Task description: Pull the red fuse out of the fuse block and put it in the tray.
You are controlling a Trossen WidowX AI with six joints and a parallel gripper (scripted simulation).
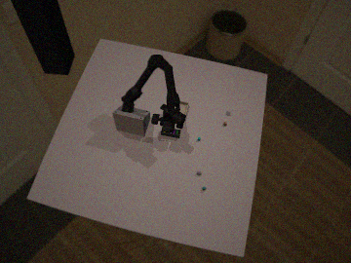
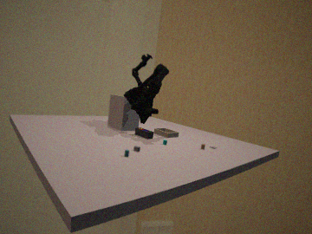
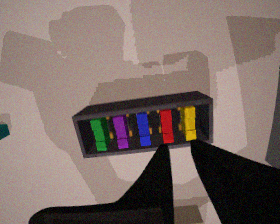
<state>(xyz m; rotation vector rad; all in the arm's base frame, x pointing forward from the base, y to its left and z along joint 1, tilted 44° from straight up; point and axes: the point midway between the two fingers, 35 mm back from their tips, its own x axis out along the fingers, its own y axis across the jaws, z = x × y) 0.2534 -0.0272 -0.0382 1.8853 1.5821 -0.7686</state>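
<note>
My gripper tip is 5 cm above the red fuse. Round my gripper tip: shallow tray 18 cm to the left, 7 cm below, 5 cm ahead.
</note>
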